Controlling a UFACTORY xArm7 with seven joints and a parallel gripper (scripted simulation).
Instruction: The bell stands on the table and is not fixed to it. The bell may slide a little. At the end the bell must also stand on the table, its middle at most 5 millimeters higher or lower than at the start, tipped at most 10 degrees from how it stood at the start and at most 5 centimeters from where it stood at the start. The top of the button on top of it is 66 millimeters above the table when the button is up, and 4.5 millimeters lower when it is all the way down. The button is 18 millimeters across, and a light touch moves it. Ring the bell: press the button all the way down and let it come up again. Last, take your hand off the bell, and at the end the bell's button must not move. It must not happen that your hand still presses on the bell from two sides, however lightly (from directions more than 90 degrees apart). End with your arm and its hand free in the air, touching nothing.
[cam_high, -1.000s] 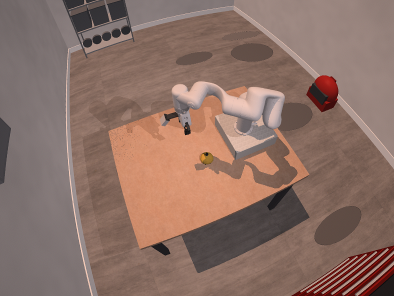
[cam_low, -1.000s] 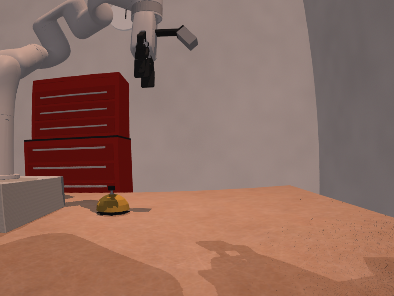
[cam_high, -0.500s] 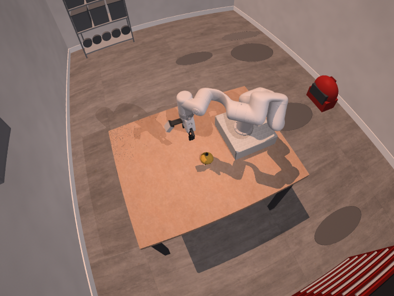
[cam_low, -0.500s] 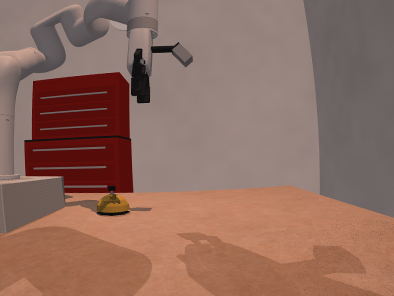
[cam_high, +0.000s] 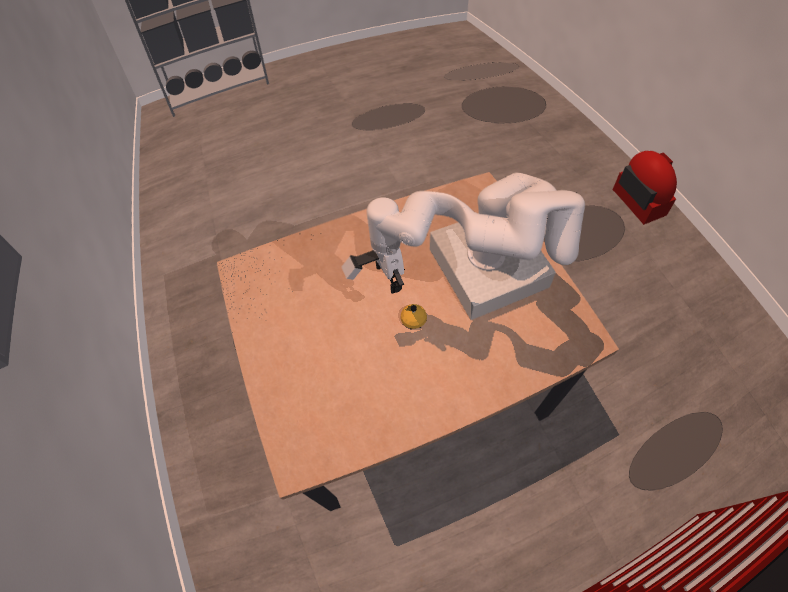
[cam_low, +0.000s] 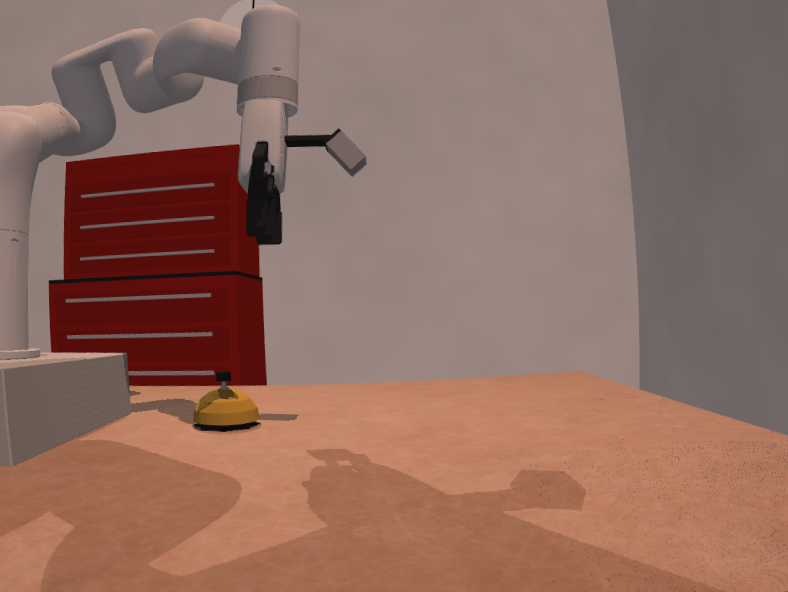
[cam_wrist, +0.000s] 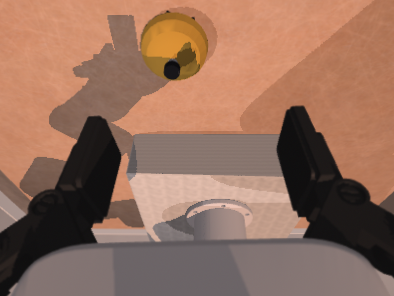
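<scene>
Now: the small button 70 mm behind my hand, 20 mm to the left of it and 180 mm below it. Also, from my hand: yellow bell 70 mm behind, 20 mm to the left, 190 mm below.
</scene>
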